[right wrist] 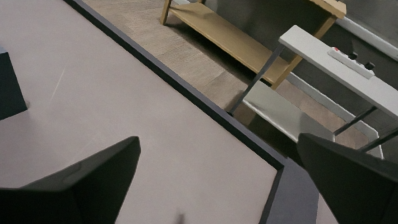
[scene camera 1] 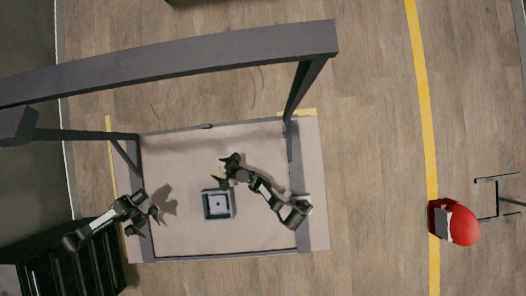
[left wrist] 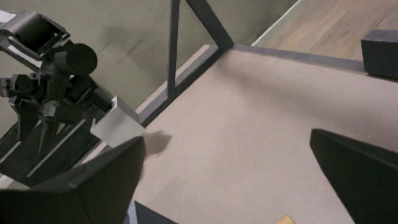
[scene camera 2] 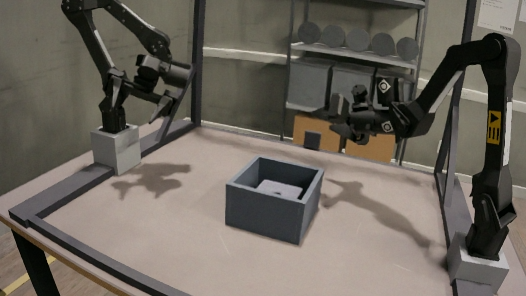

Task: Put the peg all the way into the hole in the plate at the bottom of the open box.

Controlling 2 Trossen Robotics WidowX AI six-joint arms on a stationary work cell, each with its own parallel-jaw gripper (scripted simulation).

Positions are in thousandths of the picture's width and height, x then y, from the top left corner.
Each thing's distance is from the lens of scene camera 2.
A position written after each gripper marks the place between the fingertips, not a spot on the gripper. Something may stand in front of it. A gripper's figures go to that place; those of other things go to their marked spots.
left gripper (scene camera 2: 611, 407): 87 cm
right gripper (scene camera 2: 248, 394): 76 cm
